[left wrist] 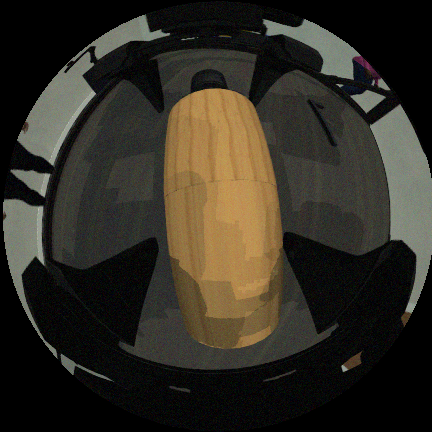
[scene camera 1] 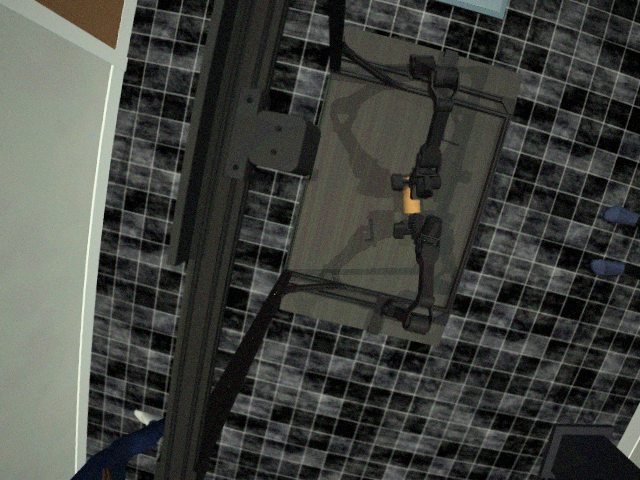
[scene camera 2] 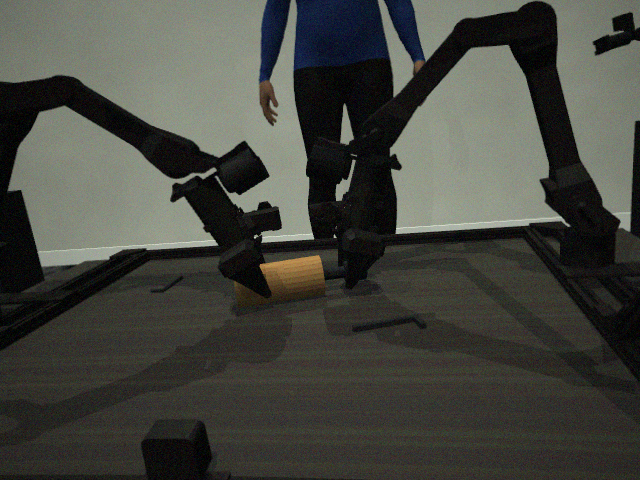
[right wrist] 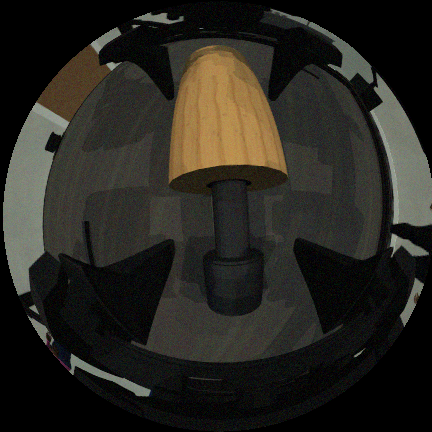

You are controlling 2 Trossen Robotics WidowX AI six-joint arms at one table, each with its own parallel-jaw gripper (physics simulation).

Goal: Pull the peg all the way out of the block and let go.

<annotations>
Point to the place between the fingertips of the left gripper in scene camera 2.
269,288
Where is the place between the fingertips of the right gripper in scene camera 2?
344,279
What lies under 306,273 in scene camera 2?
A wooden block.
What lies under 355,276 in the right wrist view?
The right gripper.
</annotations>
